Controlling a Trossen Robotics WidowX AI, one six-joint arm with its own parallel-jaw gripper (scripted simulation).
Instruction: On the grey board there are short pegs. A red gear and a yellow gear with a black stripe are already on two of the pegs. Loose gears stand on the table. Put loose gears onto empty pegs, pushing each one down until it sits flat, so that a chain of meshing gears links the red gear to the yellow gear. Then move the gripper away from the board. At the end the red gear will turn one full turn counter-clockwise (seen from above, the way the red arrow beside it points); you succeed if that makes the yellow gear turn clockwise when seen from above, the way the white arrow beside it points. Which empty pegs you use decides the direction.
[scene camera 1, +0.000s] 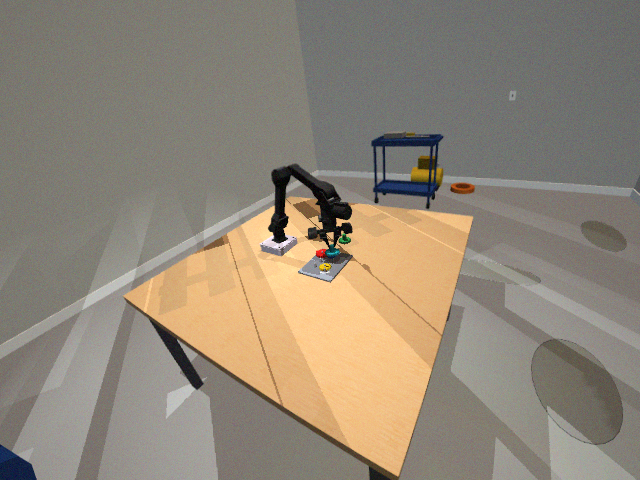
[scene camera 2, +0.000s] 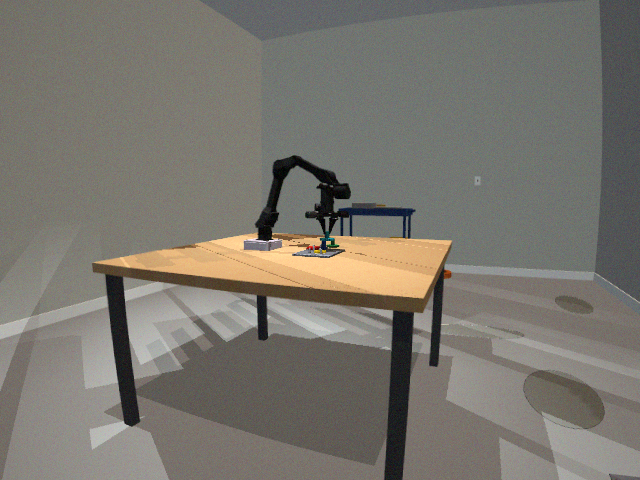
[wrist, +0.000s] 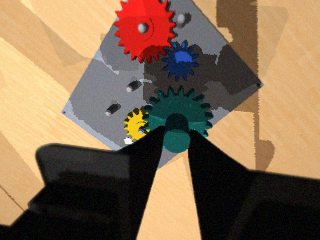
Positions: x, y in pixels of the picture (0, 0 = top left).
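Labels:
I see my gripper (wrist: 176, 132) at 0.12 m from the lens. A teal gear (wrist: 178, 112) is there as well, and the gear is 0.13 m from the lens.

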